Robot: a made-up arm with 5 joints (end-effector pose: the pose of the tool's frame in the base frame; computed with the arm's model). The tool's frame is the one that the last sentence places.
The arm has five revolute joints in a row. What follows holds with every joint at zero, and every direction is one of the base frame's.
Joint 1 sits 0.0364 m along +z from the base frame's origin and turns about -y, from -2.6 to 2.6 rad.
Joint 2 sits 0.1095 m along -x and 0.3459 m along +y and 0.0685 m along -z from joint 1 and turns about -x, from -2.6 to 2.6 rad.
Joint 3 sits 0.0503 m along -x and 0.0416 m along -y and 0.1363 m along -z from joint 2 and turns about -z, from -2.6 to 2.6 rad.
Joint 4 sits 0.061 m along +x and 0.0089 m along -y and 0.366 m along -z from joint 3 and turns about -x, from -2.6 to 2.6 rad.
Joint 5 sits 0.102 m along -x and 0.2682 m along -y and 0.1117 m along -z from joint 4 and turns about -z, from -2.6 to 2.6 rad.
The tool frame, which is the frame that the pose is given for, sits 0.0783 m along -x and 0.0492 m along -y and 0.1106 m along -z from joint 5; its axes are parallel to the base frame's.
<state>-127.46 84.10 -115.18 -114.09 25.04</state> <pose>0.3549 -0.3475 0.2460 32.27 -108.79 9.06</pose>
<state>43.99 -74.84 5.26 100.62 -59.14</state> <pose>0.0464 0.3972 -0.3188 -40.92 -21.61 45.99</pose>
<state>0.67 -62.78 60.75 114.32 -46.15</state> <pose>-0.2431 0.4110 -0.0916 -18.80 76.88 36.92</pose>
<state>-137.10 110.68 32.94 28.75 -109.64</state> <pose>0.5926 -0.0203 -0.0851 15.15 -80.85 -96.03</pose>
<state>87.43 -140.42 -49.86 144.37 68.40</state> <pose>-0.0268 0.5543 -0.2238 98.23 -86.68 -75.90</pose>
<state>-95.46 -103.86 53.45 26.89 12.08</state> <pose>-0.0401 0.9335 0.5814 25.34 136.83 -92.94</pose>
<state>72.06 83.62 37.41 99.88 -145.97</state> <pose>-0.1897 0.1261 -0.1430 -14.62 70.51 -29.10</pose>
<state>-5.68 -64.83 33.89 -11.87 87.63</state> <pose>-0.3690 0.9843 -0.4248 45.26 78.02 -108.15</pose>
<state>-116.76 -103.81 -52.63 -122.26 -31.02</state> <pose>0.4091 0.9790 0.3913 -118.93 78.71 87.81</pose>
